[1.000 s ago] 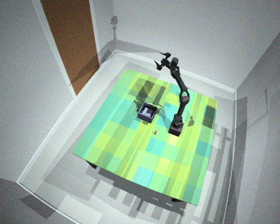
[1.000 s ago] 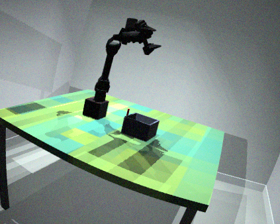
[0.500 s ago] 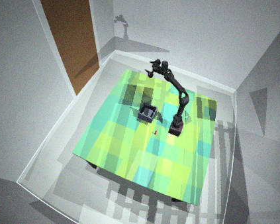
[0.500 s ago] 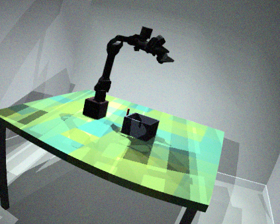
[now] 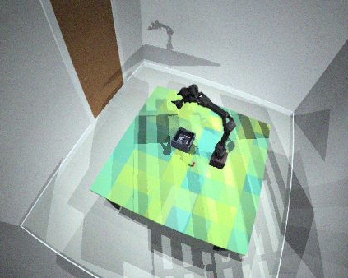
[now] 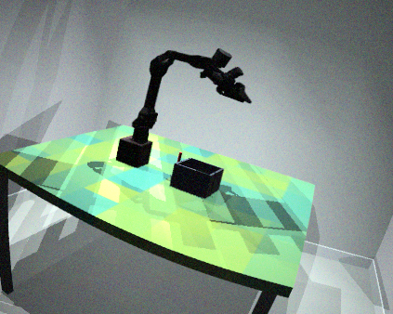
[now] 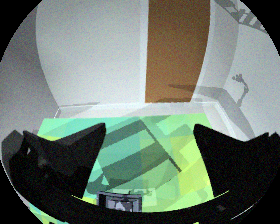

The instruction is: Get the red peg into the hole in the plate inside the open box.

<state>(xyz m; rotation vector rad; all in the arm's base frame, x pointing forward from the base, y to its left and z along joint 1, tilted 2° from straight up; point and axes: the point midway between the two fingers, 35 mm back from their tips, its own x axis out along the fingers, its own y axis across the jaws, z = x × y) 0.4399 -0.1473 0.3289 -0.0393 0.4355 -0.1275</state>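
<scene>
My gripper tip is now 37 cm above the red peg, 30 cm past it and 28 cm to the right of it. Round my gripper tip: dark box: 39 cm below, 15 cm behind, 9 cm to the left.
</scene>
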